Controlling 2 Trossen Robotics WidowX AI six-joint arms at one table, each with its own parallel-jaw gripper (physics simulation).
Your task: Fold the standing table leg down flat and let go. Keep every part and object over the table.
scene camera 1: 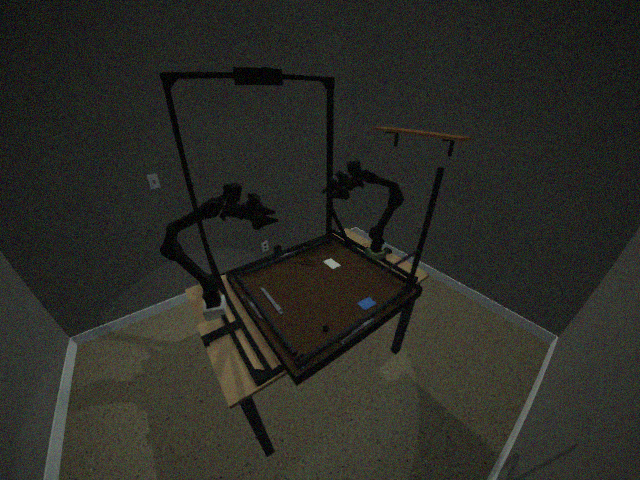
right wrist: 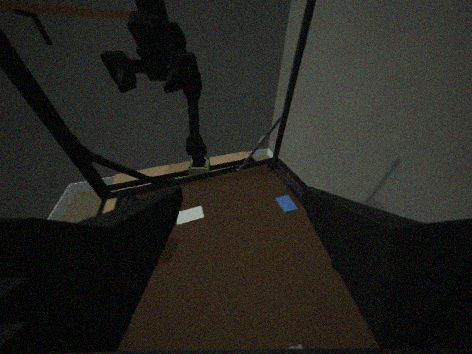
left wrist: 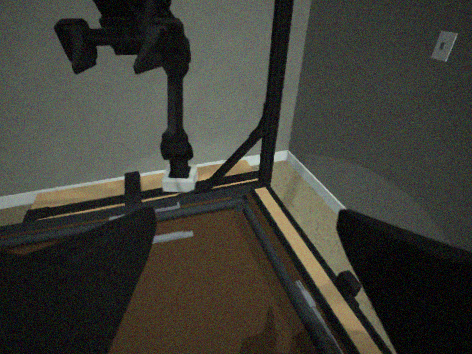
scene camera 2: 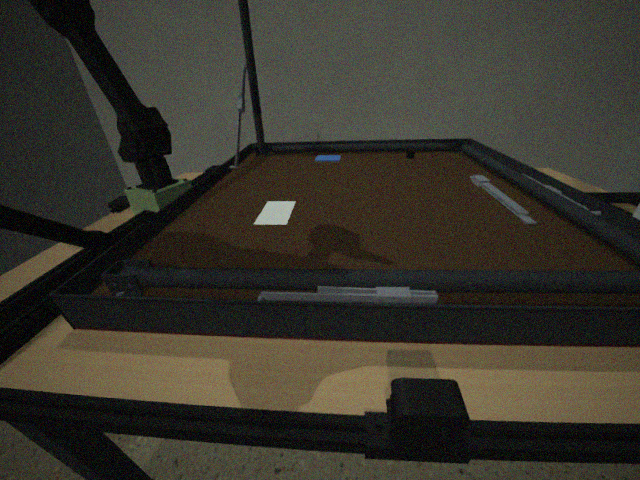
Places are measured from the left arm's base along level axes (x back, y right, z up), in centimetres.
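Pixels of known places: left gripper, fingertip midpoint: [scene camera 1: 324, 194] [right wrist: 143, 90] [left wrist: 247, 218]; right gripper, fingertip midpoint: [scene camera 1: 276, 216] [right wrist: 242, 193] [left wrist: 104, 70]; left arm's base, origin of the base link: [scene camera 1: 376, 249] [right wrist: 199, 163] [scene camera 2: 158, 184]; right arm's base, origin of the base link: [scene camera 1: 213, 302] [left wrist: 179, 172].
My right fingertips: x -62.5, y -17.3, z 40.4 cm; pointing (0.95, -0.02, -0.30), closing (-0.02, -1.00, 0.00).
Ahead of a thing's pixels: the offset from my right fingertips to its top centre. "spot": to the spot under its first point. Level surfaces: height alone.
The standing table leg [scene camera 1: 427, 222] [scene camera 2: 251, 77] [right wrist: 294, 75] is a dark post, upright at one corner of the brown table panel @[dz -43.3 cm] [scene camera 1: 310, 304] [scene camera 2: 392, 206] [left wrist: 200, 285] [right wrist: 240, 280]; a thin brace @[dx +59.7, dy -13.9, dz -24.1 cm] [scene camera 2: 239, 108] [right wrist: 260, 142] runs beside its lower part. Dark tubes [scene camera 2: 310, 279] [left wrist: 280, 272] lie flat along other panel edges. My left gripper [scene camera 1: 327, 190] [left wrist: 247, 218] is open and empty, raised above the panel's back side, far from the leg. My right gripper [scene camera 1: 275, 214] [right wrist: 242, 193] is open and empty, raised above the panel's left side, across from the leg.
A white card @[spot: dx +31.8, dy +16.6, dz -43.3 cm] [scene camera 1: 331, 263] [scene camera 2: 276, 212] [right wrist: 191, 215], a blue card @[dx +35.7, dy -21.4, dz -41.7 cm] [scene camera 1: 367, 303] [scene camera 2: 327, 158] [right wrist: 286, 203] and a grey strip @[dx -7.8, dy -3.3, dz -41.4 cm] [scene camera 1: 271, 300] [scene camera 2: 504, 199] lie on the panel. A black frame [scene camera 1: 330, 129] rises behind it. A wooden shelf [scene camera 1: 421, 133] hangs above the leg in scene camera 1.
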